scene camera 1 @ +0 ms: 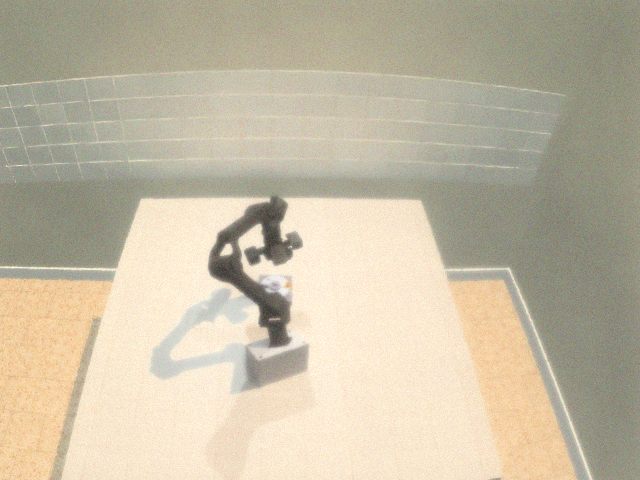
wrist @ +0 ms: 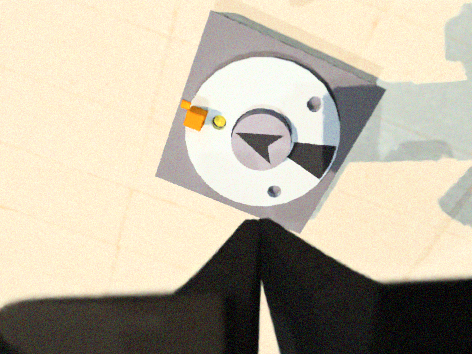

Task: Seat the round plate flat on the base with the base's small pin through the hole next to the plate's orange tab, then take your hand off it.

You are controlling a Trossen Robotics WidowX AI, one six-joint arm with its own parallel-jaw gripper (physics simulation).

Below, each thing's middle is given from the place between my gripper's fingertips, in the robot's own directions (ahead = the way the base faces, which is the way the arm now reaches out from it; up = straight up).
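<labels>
I see the white round plate (wrist: 257, 82) 12 cm below my hand and 1 cm ahead of it. The square grey-mauve base (wrist: 224, 40) is 14 cm below my hand and 1 cm ahead of it, while the round centre boss (wrist: 260, 141) is 13 cm below my hand and 1 cm ahead of it.
</labels>
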